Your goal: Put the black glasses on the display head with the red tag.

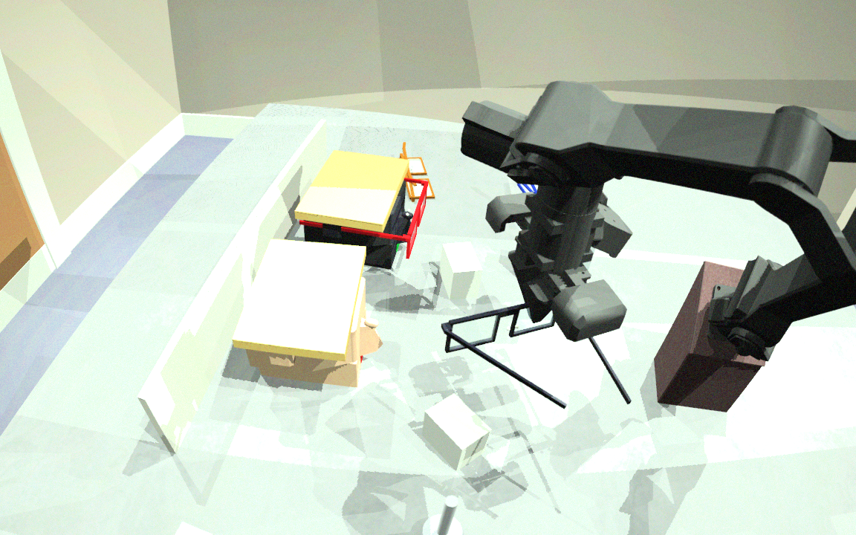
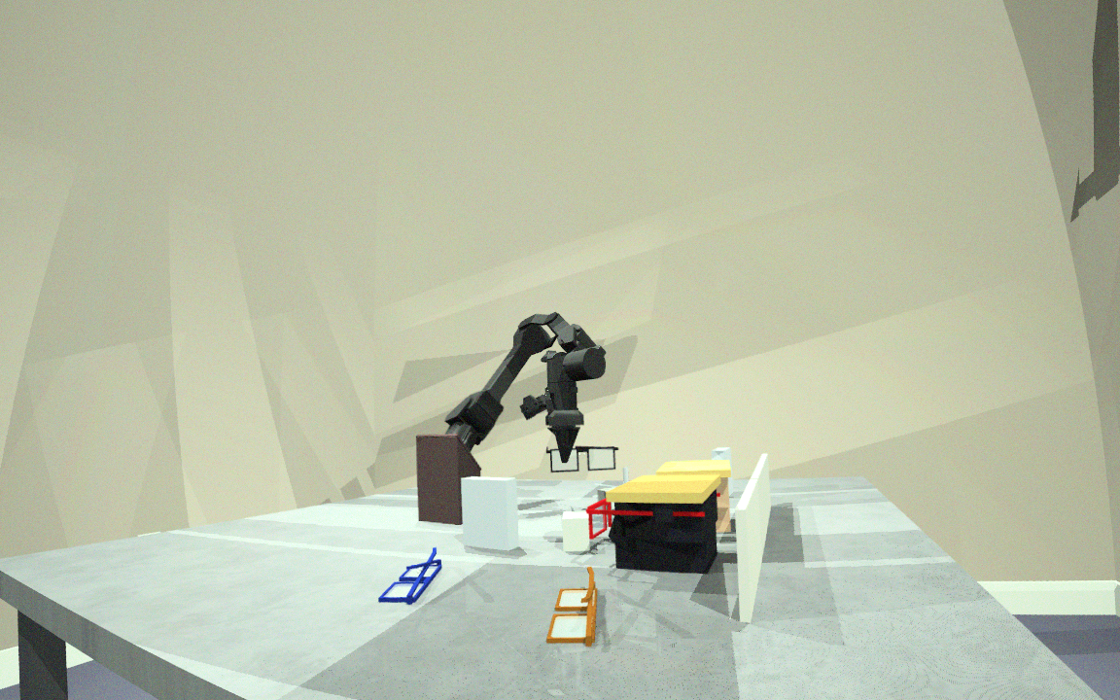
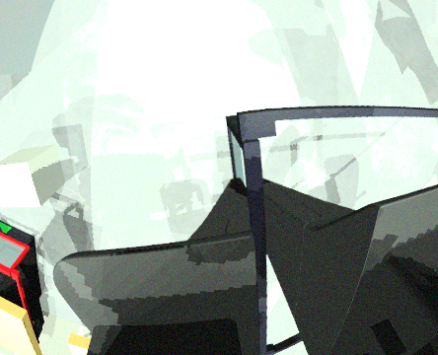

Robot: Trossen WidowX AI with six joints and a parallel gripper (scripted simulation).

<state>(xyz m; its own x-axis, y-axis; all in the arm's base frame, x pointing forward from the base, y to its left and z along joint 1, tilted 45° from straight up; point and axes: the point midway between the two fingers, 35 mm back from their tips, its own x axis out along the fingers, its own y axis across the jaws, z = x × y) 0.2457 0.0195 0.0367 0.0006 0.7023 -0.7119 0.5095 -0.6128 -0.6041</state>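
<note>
Now: the white peg 210 mm to the left of my gripper tip, 90 mm below it and 50 mm ahead of it. Round my gripper tip: white wall panel: 370 mm ahead, 90 mm to the right, 60 mm below; then tan display head: 230 mm ahead, 60 mm below, 10 mm to the left; then black display head: 230 mm ahead, 210 mm to the right, 60 mm below.
</note>
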